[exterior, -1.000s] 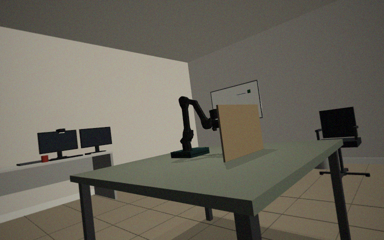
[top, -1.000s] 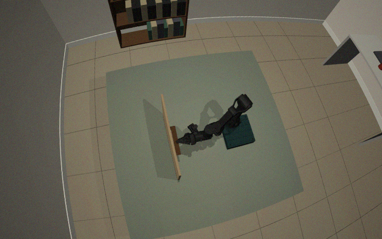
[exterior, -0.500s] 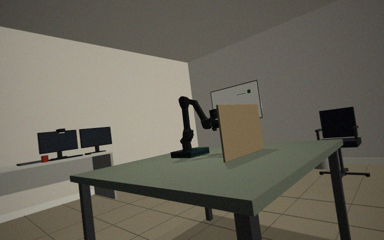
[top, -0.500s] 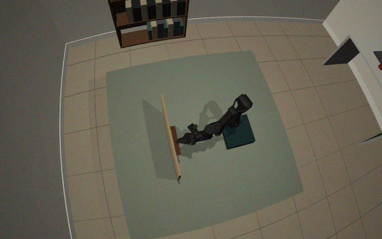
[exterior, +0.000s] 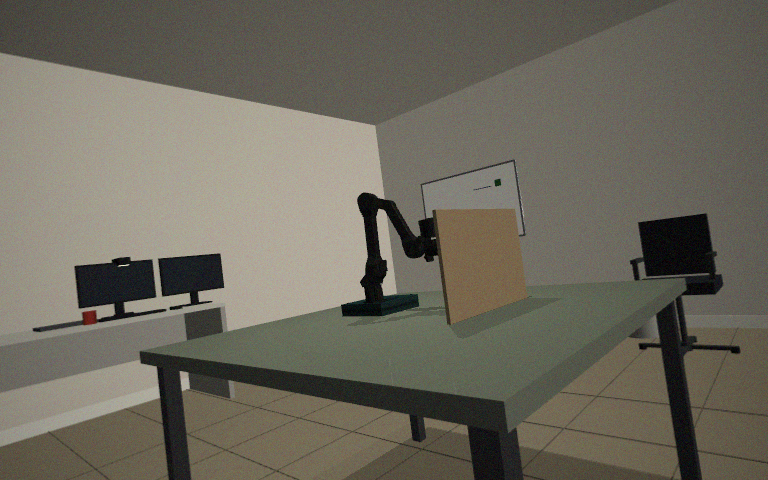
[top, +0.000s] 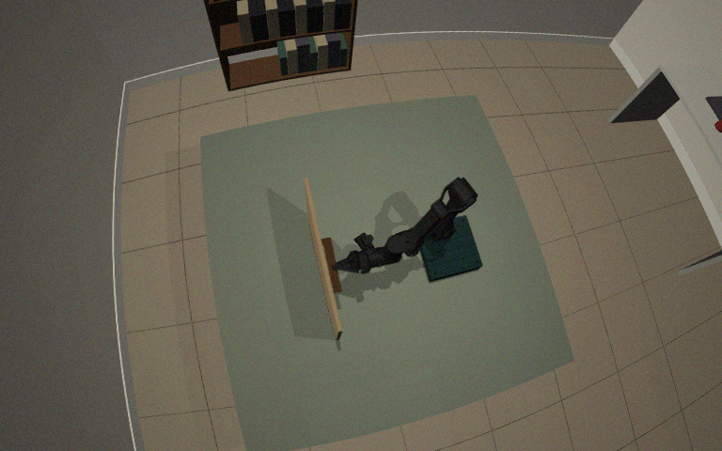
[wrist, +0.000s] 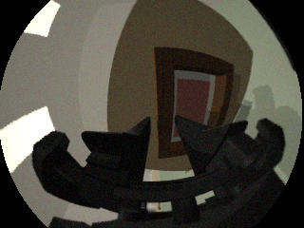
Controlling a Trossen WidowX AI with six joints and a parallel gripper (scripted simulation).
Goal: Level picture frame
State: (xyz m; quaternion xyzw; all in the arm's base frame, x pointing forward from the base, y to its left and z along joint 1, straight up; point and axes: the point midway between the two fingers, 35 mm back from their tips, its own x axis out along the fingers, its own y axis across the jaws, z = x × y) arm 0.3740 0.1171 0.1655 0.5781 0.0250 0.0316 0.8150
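Right now the brown picture frame is 10 mm ahead of my gripper tip, 20 mm to the right of it and 50 mm below it. Round my gripper tip: tan wall board: 20 mm ahead, 30 mm to the right, 60 mm below.
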